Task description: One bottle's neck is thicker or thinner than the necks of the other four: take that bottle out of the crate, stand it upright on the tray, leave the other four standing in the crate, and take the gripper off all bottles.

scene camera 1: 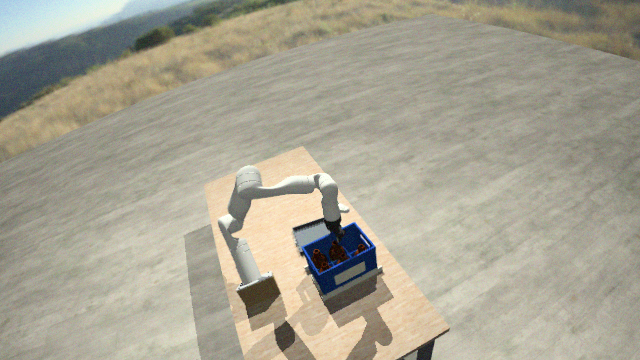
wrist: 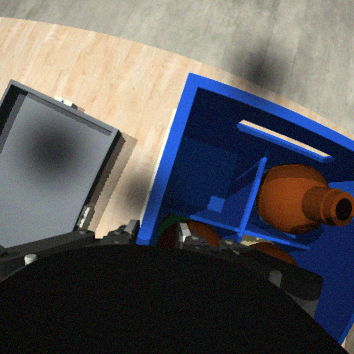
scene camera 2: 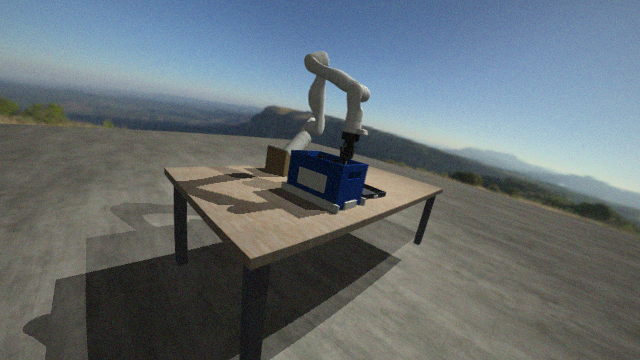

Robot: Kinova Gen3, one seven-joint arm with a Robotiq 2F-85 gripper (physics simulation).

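Seen in the pictures: gripper, between the fingertips: (scene camera 1: 337,239) (wrist: 157,233); arm's base, origin of its link: (scene camera 1: 252,280) (scene camera 2: 285,159).
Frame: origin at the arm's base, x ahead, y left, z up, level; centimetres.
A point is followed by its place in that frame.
A blue crate (scene camera 1: 328,279) {x 31.9, y -18.5, z 4.4 cm} (scene camera 2: 347,181) {x 55.2, y -11.7, z 3.9 cm} (wrist: 168,158) {x 48.9, y 1.2, z 10.1 cm} with dividers stands on the wooden table (scene camera 1: 266,193) {x 21.0, y 65.8, z -7.1 cm} (scene camera 2: 254,228) {x 55.9, y -49.4, z -7.4 cm}. Several brown bottles stand in it, among them ones at the left (scene camera 1: 317,256) {x 31.7, y -6.4, z 6.9 cm} and at the right (scene camera 1: 361,248) {x 50.3, y -13.2, z 8.6 cm}. My gripper (scene camera 1: 338,235) {x 43.5, y -0.1, z 5.6 cm} (scene camera 2: 346,156) {x 43.5, y -0.1, z 5.6 cm} reaches down into the crate and is shut on the neck of a brown bottle (scene camera 1: 334,251) {x 39.8, y -5.9, z 5.1 cm} (wrist: 201,227) {x 44.7, y -3.8, z 2.8 cm} near the crate's back side. In the wrist view another bottle (wrist: 298,200) {x 50.2, y -10.4, z 5.3 cm} stands in the neighbouring cell. The dark grey tray (scene camera 1: 312,233) {x 36.1, y 21.8, z -6.9 cm} (scene camera 2: 373,191) {x 45.6, y 25.9, z -6.5 cm} (wrist: 53,168) {x 42.4, y 16.3, z -6.9 cm} lies right behind the crate and holds nothing.
The arm's brown base block (scene camera 1: 257,289) {x 1.3, y -7.9, z 2.2 cm} (scene camera 2: 276,159) {x 2.6, y -7.8, z 0.3 cm} stands on the table left of the crate. Low grey stop bars (scene camera 1: 351,285) {x 41.1, y -18.9, z -6.2 cm} (scene camera 2: 308,197) {x 43.3, y -18.7, z -6.0 cm} lie along the crate's foot. The table edge runs close behind the crate and tray.
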